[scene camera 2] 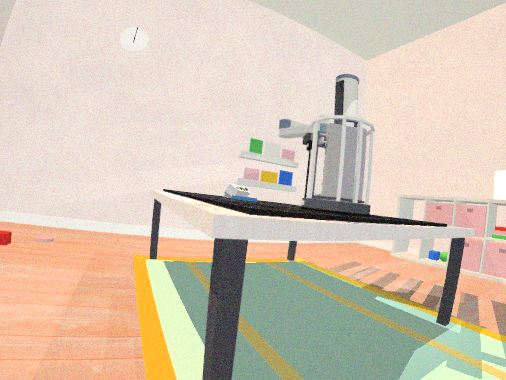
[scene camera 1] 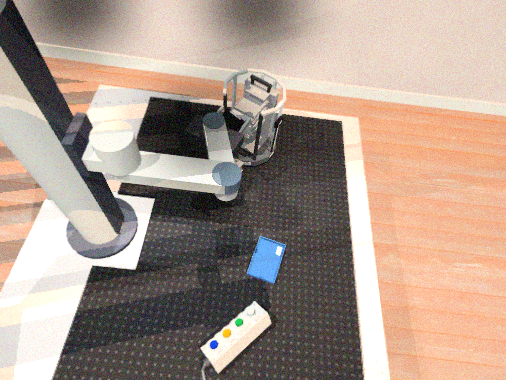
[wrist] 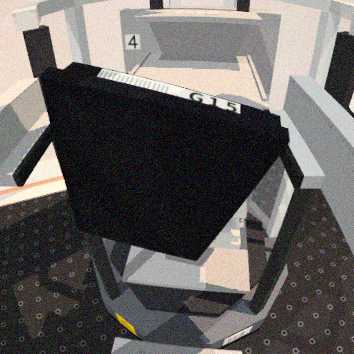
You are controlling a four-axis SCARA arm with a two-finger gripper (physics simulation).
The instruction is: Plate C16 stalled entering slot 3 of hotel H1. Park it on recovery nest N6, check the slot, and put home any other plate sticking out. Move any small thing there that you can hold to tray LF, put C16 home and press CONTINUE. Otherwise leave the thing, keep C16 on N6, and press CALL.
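Where they show: gripper, between the fingertips: point(scene camera 1: 236, 113) point(wrist: 161, 94); arm's base, origin of its link: point(scene camera 1: 103, 227).
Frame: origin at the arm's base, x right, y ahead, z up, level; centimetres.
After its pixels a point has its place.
My gripper point(scene camera 2: 308, 142) is shut on a black plate point(wrist: 165, 165) @(x -36.4, y 44.4, z 27.6 cm), whose edge label reads G15. The plate looks tilted in the wrist view and hides much of what lies behind it. The hotel, a round cage of pale posts point(scene camera 1: 284, 100) @(x -44.4, y 62.1, z 33.3 cm) point(scene camera 2: 342, 165) @(x -56.5, y 58.6, z 16.7 cm), stands at the table's back in the first scene view; the gripper is at its side. Beyond the plate is a grey bay point(wrist: 200, 42) @(x -51.0, y 52.8, z 28.8 cm) marked 4. A blue tray-like piece point(scene camera 1: 267, 260) @(x 6.5, y 62.8, z 1.5 cm) point(scene camera 2: 244, 199) @(x -0.9, y 65.4, z 1.8 cm) lies flat, its label unreadable. A pale button box point(scene camera 1: 242, 341) @(x 35.8, y 55.8, z 8.0 cm) point(scene camera 2: 233, 193) @(x 25.0, y 60.8, z 4.1 cm) has blue, yellow, green and white buttons. Slot 3's inside cannot be made out.
The arm's column point(scene camera 1: 55, 160) @(x 5.8, y 4.7, z 51.4 cm) point(scene camera 2: 352, 95) @(x -7.2, y 2.3, z 74.6 cm) stands at the left in the first scene view, its link point(scene camera 1: 170, 172) @(x 1.8, y 30.7, z 46.1 cm) reaching toward the cage. A dark dotted mat point(scene camera 1: 310, 215) @(x -14.6, y 79.4, z 1.4 cm) covers much of the white-edged table point(scene camera 1: 367, 280) @(x 9.4, y 101.1, z 0.0 cm). Wall shelves point(scene camera 2: 267, 185) and a cube shelf point(scene camera 2: 405, 225) stand beyond.
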